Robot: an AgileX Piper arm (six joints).
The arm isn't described. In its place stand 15 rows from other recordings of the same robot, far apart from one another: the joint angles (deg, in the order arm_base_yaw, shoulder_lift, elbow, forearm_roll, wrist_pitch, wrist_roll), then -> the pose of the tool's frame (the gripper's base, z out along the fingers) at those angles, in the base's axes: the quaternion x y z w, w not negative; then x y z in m.
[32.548, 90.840, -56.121, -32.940, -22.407, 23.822] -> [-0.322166 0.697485 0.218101 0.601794 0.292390 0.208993 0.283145]
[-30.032, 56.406, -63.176, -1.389, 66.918, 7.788] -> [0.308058 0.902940 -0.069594 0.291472 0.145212 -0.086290 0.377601]
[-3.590, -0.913, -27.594, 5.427, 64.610, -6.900] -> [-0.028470 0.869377 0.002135 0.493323 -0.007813 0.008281 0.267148]
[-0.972, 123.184, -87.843, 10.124, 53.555, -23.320] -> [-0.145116 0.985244 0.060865 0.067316 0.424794 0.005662 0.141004]
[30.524, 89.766, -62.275, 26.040, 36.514, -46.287] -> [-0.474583 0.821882 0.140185 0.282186 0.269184 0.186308 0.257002]
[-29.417, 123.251, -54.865, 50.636, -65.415, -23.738] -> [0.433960 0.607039 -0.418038 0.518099 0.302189 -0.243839 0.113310]
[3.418, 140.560, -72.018, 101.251, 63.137, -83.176] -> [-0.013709 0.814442 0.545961 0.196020 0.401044 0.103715 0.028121]
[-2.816, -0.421, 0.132, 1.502, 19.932, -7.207] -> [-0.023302 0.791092 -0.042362 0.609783 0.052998 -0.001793 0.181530]
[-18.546, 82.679, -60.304, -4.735, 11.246, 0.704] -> [0.113364 0.852271 -0.106347 0.499473 0.310578 -0.105740 0.310569]
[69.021, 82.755, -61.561, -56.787, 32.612, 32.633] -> [-0.527683 0.693384 -0.000643 0.490681 0.151355 0.280119 0.312002]
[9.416, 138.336, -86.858, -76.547, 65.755, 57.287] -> [-0.015135 0.849525 -0.505173 0.151253 0.444294 -0.008119 0.074797]
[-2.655, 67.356, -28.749, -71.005, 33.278, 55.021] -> [0.023943 0.897319 -0.295480 0.327011 0.199871 -0.056532 0.222360]
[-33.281, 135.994, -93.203, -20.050, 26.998, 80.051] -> [0.729195 0.640149 -0.016565 0.241268 0.395058 -0.276258 0.074767]
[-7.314, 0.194, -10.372, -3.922, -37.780, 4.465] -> [0.004259 0.318741 -0.042537 0.946877 0.009254 0.002657 0.321932]
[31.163, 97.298, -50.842, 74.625, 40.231, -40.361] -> [-0.112077 0.896851 0.418016 0.091434 0.243127 0.213256 0.190988]
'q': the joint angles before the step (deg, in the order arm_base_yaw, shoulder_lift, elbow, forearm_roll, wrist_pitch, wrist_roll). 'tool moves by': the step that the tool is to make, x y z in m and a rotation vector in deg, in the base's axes. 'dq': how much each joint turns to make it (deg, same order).
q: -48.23 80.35 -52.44 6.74 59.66 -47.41
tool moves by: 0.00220 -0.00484 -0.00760 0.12 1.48 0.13
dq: 0.00 1.87 -0.09 -1.12 -0.73 0.25
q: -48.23 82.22 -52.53 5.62 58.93 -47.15
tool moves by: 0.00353 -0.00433 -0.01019 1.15 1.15 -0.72
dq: 0.00 2.36 0.00 -0.14 -0.80 0.72
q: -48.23 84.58 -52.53 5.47 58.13 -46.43
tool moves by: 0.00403 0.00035 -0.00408 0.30 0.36 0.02
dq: 0.77 0.95 -0.02 -0.12 -0.53 0.77
